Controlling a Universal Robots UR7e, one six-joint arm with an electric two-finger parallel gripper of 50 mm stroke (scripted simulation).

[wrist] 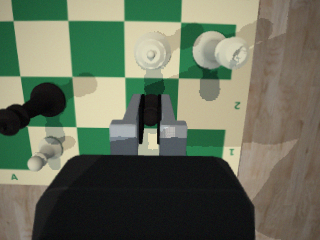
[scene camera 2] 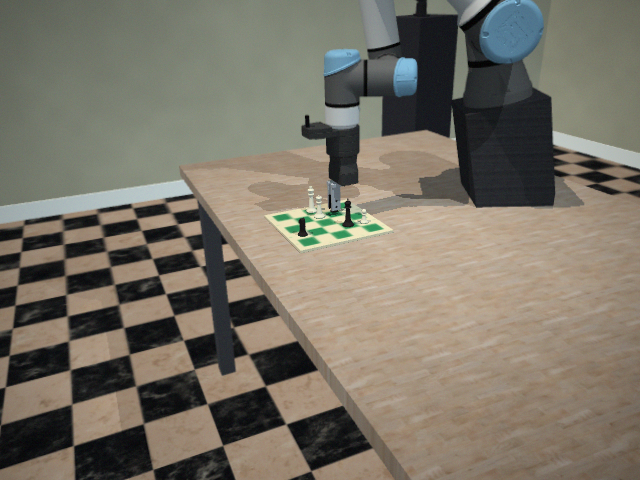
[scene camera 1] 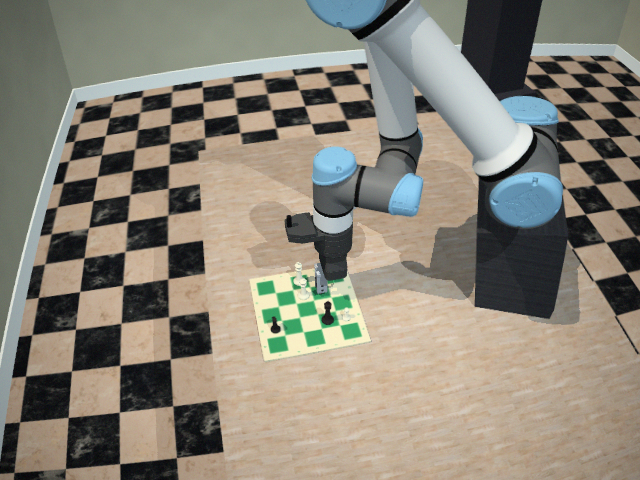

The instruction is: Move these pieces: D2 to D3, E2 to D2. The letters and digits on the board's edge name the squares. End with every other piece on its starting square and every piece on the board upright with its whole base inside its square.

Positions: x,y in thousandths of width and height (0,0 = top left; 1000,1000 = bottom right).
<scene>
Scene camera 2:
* my gripper: 523,434
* green-and-cream board: 510,484
</scene>
